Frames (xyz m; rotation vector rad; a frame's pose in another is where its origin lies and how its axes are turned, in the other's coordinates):
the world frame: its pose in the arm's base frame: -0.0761 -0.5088 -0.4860 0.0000 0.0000 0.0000
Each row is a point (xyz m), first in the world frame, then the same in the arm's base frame.
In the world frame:
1: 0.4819 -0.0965 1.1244
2: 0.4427 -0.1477 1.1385
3: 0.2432 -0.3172 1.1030
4: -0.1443 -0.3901 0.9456
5: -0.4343 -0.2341 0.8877
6: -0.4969 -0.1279 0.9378
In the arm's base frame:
1: 0.4058 -0.6053 0.6384
2: 0.3666 -0.6565 0.6525
3: 0.1671 -0.8260 0.6170
4: -0.2204 -0.8989 0.4596
5: -0.5104 -0.7429 0.4017
6: -0.5730 -0.6367 0.4518

